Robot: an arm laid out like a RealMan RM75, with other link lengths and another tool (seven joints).
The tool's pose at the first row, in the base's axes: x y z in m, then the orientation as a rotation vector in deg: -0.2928 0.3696 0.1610 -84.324 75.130 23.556
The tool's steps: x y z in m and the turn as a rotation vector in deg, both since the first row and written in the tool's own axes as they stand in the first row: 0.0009 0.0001 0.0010 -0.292 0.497 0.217; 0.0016 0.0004 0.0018 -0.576 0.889 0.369; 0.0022 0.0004 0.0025 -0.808 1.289 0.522; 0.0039 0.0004 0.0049 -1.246 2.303 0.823; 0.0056 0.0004 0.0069 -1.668 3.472 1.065; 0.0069 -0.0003 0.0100 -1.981 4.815 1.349
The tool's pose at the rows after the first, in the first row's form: -0.2922 0.3700 0.1599 -84.624 75.684 23.563; -0.2919 0.3704 0.1589 -84.916 76.104 23.594; -0.2915 0.3707 0.1581 -85.167 76.534 23.582; -0.2900 0.3719 0.1559 -85.730 77.560 23.387; -0.2887 0.3728 0.1538 -86.370 78.664 23.031; -0.2865 0.3746 0.1519 -86.953 79.944 22.496
